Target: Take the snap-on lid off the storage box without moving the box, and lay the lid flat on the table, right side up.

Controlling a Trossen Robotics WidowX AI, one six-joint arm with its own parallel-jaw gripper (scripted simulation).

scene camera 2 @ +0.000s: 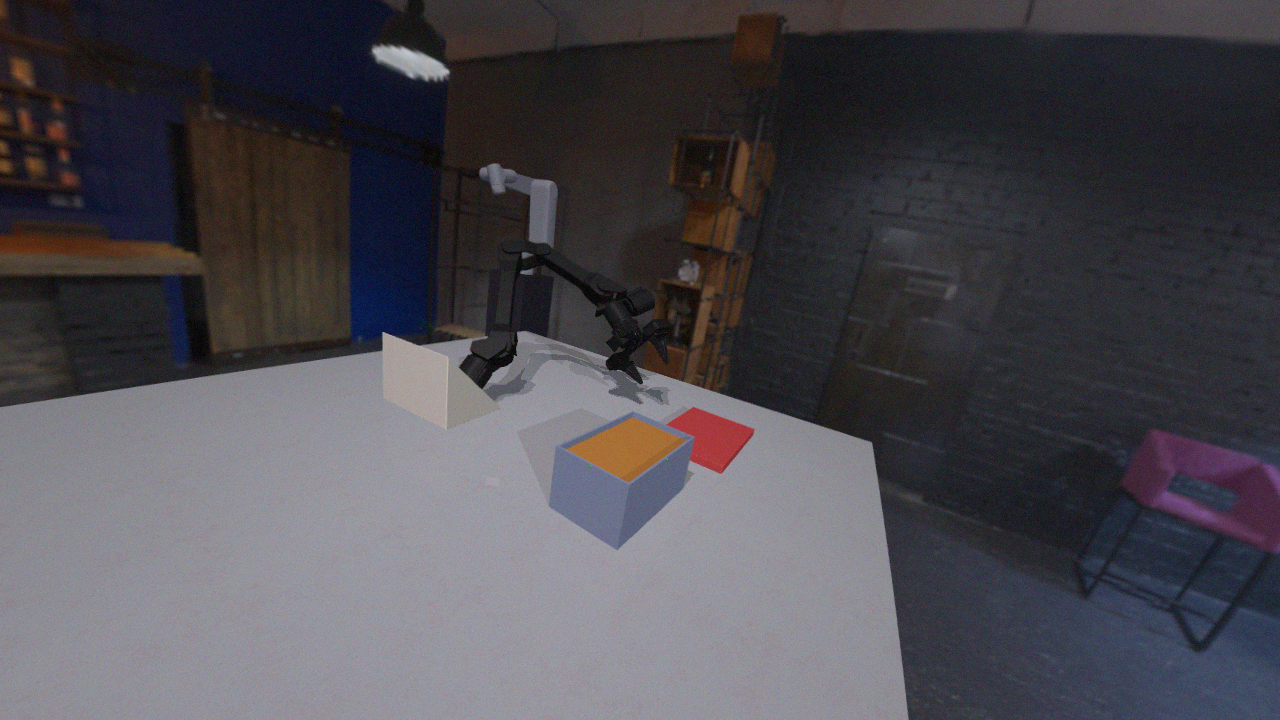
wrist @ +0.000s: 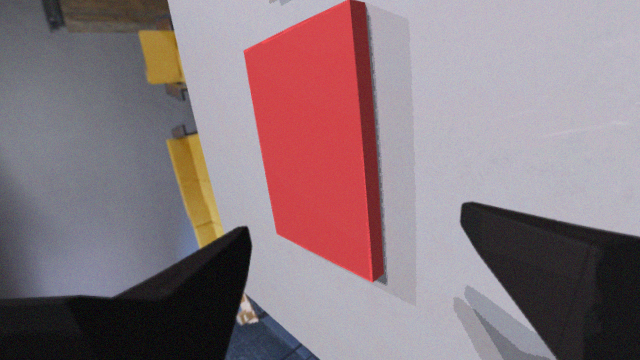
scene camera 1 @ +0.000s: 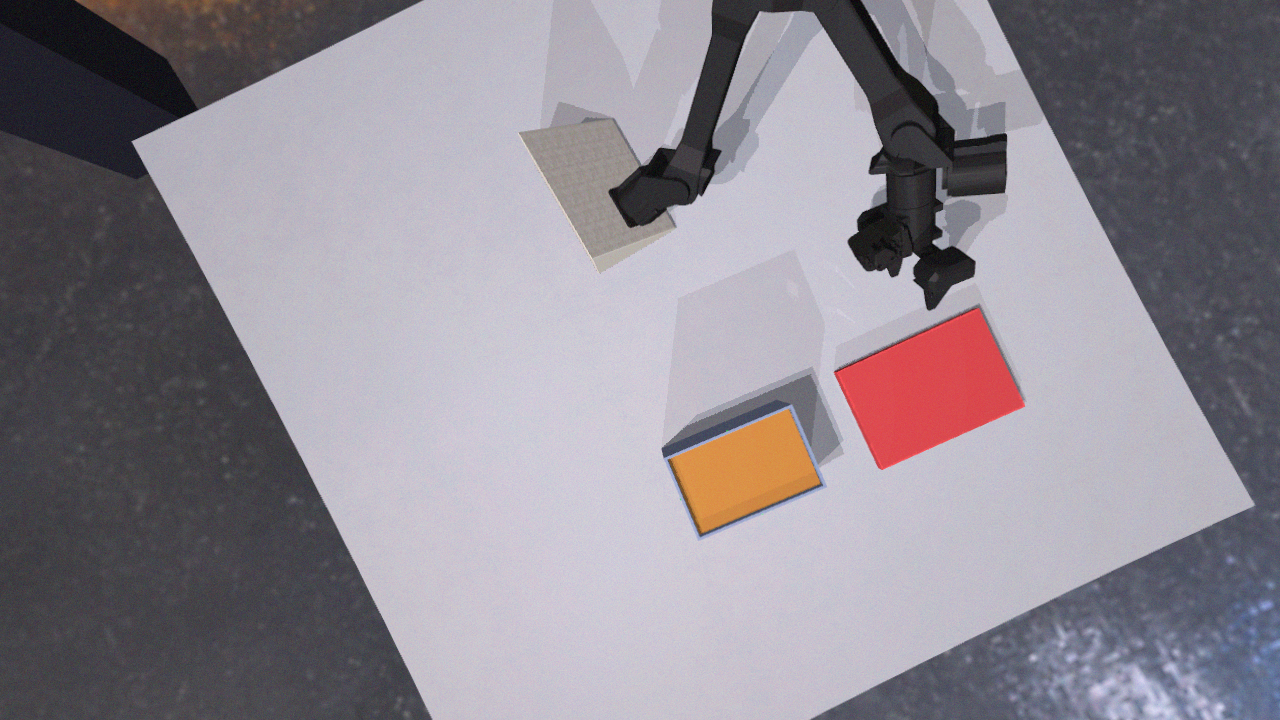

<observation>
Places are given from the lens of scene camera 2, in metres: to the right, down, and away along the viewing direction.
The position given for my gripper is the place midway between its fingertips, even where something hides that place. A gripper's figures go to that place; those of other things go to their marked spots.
my gripper (scene camera 2: 654, 374): 0.04, 0.04, 0.95
blue-grey storage box (scene camera 2: 612, 480): -0.04, 0.16, 0.51
red lid (scene camera 2: 717, 442): 0.17, 0.18, 0.86
The marked spots on the blue-grey storage box and the red lid are 0.41 m apart.
</observation>
